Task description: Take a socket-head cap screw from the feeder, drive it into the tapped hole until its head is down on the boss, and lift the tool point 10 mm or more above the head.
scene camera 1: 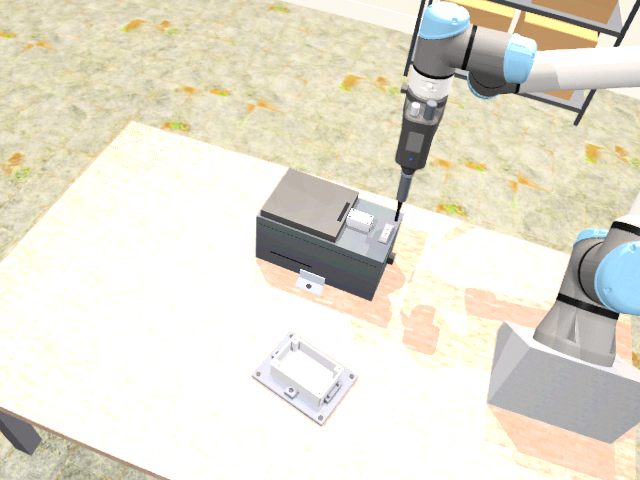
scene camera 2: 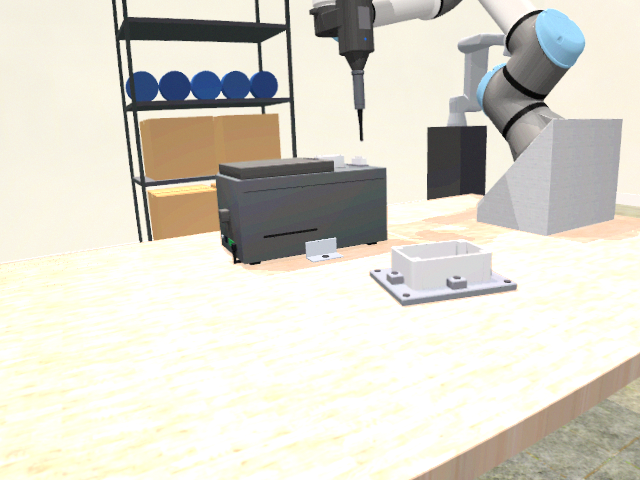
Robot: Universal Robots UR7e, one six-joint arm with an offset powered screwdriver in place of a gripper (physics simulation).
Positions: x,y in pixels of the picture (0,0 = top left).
Scene:
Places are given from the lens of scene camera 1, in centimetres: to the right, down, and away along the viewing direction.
dark screw feeder (scene camera 1: 344,273): 5, 7, 120
dark feeder lid (scene camera 1: 302,201): -4, -8, 120

